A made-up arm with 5 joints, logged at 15 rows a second.
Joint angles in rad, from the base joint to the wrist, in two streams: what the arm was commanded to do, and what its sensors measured. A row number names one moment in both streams.
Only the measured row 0 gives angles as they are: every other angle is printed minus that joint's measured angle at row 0.
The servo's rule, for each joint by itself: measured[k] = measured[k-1] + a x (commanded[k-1-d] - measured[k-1]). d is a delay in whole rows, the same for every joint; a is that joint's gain. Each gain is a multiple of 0.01, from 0.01 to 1. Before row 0 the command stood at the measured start. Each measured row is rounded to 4 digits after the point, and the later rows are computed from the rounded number. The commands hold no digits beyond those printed.
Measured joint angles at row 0:
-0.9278 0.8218 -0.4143 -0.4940 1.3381
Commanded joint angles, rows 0 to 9:
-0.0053 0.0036 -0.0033 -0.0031 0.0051
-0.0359 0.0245 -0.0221 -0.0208 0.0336
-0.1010 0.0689 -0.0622 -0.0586 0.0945
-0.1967 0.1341 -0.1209 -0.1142 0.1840
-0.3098 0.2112 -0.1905 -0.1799 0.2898
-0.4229 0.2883 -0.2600 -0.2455 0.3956
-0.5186 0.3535 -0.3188 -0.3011 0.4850
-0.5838 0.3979 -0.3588 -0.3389 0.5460
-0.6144 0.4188 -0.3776 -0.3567 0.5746
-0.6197 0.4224 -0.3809 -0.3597 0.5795
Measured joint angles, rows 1 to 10:
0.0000 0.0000 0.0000 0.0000 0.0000
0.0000 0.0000 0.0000 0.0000 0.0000
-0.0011 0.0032 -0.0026 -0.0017 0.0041
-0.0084 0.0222 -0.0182 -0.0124 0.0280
-0.0278 0.0638 -0.0534 -0.0383 0.0819
-0.0633 0.1264 -0.1074 -0.0808 0.1646
-0.1151 0.2019 -0.1739 -0.1363 0.2660
-0.1797 0.2788 -0.2428 -0.1975 0.3710
-0.2509 0.3453 -0.3036 -0.2555 0.4633
-0.3208 0.3921 -0.3478 -0.3022 0.5303
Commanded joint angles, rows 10 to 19:
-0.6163 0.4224 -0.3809 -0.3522 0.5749
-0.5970 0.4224 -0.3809 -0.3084 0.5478
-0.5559 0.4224 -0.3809 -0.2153 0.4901
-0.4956 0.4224 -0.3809 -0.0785 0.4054
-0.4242 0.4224 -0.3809 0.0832 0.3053
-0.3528 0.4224 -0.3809 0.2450 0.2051
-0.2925 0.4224 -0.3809 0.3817 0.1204
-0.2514 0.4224 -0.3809 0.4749 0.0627
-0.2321 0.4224 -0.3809 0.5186 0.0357
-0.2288 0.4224 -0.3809 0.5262 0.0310
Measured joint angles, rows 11 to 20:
-0.3825 0.4159 -0.3716 -0.3327 0.5662
-0.4323 0.4217 -0.3790 -0.3478 0.5770
-0.4709 0.4223 -0.3805 -0.3503 0.5753
-0.4974 0.4224 -0.3808 -0.3268 0.5530
-0.5097 0.4224 -0.3809 -0.2644 0.5021
-0.5067 0.4224 -0.3809 -0.1603 0.4238
-0.4894 0.4224 -0.3809 -0.0239 0.3278
-0.4607 0.4224 -0.3809 0.1267 0.2284
-0.4254 0.4224 -0.3809 0.2695 0.1409
-0.3889 0.4224 -0.3809 0.3845 0.0776

